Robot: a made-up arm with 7 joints.
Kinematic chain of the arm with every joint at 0, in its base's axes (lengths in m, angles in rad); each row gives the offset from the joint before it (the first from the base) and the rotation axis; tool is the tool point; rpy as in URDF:
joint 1: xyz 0 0 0 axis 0.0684 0.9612 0.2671
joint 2: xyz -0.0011 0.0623 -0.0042 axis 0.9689 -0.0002 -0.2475
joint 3: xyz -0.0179 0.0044 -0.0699 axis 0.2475 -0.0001 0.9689
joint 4: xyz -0.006 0 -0.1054 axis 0.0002 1 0
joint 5: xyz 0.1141 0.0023 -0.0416 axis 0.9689 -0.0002 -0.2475
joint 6: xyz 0.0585 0 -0.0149 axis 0.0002 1 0
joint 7: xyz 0.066 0 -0.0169 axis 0.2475 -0.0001 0.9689
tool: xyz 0 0 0 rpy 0 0.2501 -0.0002
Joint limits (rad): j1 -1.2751..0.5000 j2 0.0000..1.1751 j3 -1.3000..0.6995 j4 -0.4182..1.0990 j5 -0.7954..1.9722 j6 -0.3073..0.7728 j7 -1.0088..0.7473
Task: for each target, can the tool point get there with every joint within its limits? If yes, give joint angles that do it. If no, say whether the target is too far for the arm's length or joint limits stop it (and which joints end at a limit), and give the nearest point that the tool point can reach.
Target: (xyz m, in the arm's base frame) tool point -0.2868 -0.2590 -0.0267
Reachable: no: joint limits stop it (at a limit: joint 1, joint 2, joint 3, joint 5, joint 6) | nearest point -0.1014 -0.1837 -0.2039 | short by 0.267 m
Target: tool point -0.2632 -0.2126 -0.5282
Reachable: no: too far | nearest point -0.1782 -0.0851 -0.3491 | short by 0.236 m
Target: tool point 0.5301 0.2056 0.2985
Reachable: no: too far | nearest point 0.3460 0.1898 0.1441 | short by 0.241 m
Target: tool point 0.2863 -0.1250 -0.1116
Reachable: yes | joints -0.9833 0.2687 -1.0055 0.1987 1.5522 0.5788 -0.8200
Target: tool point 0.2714 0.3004 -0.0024
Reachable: yes | joints -0.4624 0.9223 0.4154 0.1968 1.3404 0.3201 -0.8142
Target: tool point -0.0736 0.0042 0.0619
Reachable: no: joint limits stop it (at a limit: joint 1, joint 2, joint 3, joint 4, joint 6) | nearest point 0.0417 -0.1879 -0.0061 | short by 0.234 m
